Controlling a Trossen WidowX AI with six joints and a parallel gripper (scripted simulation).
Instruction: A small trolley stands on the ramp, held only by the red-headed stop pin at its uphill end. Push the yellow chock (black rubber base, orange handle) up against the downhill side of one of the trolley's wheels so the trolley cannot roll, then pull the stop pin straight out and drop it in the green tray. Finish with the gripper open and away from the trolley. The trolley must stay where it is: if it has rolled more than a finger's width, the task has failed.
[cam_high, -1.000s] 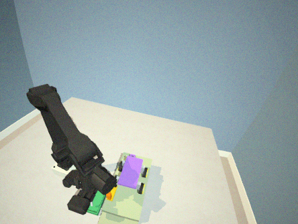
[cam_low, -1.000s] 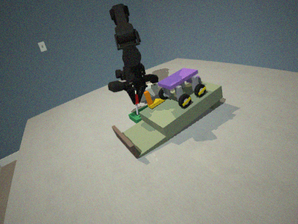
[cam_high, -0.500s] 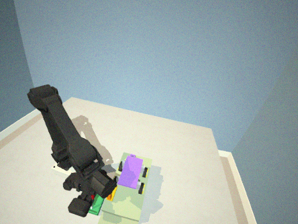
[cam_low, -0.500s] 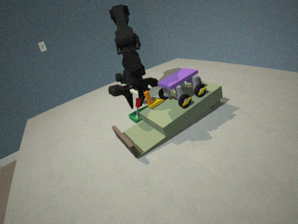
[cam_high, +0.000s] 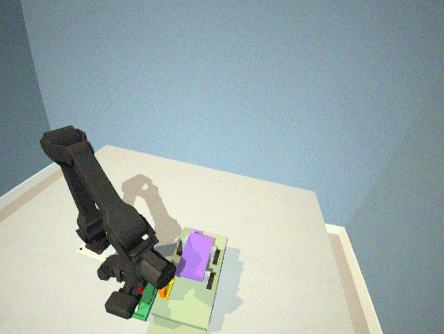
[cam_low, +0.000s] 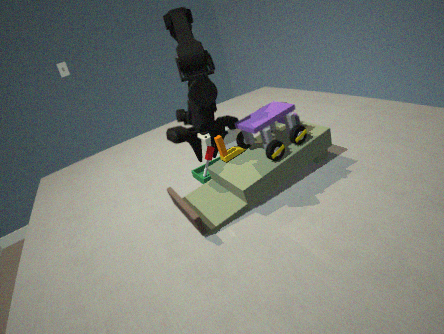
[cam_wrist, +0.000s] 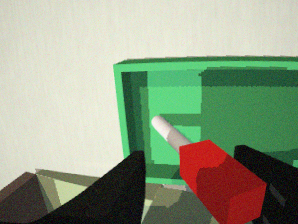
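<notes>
The red-headed stop pin lies right at my gripper tip. Also, from my gripper tip: pale green ramp: 11 cm ahead, 13 cm to the left; yellow chock: 6 cm ahead, 5 cm to the left, 3 cm above; brown lip: 14 cm ahead, 12 cm to the right, 2 cm below.
</notes>
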